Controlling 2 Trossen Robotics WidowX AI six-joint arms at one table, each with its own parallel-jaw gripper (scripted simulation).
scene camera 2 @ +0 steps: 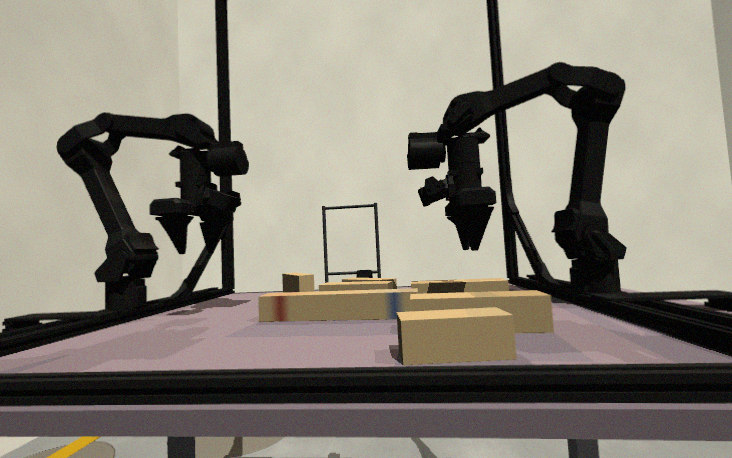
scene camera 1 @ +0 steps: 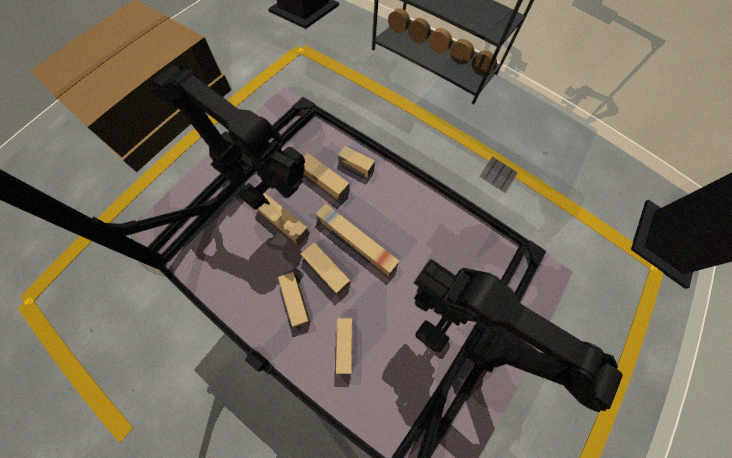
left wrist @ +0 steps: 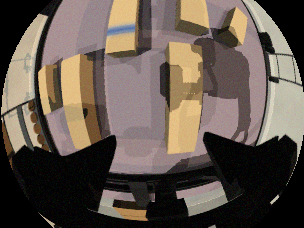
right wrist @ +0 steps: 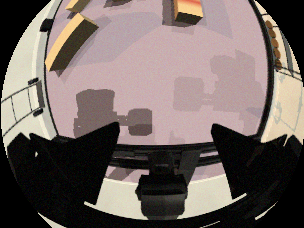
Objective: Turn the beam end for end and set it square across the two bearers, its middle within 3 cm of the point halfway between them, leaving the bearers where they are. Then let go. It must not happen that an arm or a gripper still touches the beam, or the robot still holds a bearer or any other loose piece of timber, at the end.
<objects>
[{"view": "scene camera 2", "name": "left gripper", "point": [470, 250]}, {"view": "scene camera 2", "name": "right gripper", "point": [197, 253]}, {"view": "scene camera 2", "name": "beam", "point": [381, 304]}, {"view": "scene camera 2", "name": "block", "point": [490, 284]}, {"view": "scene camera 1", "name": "left gripper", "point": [279, 192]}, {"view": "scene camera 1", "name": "right gripper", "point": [440, 313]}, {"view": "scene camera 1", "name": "beam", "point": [364, 245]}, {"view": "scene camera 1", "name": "block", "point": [288, 224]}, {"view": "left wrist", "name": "left gripper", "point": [161, 139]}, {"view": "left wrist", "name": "block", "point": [183, 62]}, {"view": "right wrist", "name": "right gripper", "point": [167, 128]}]
</objects>
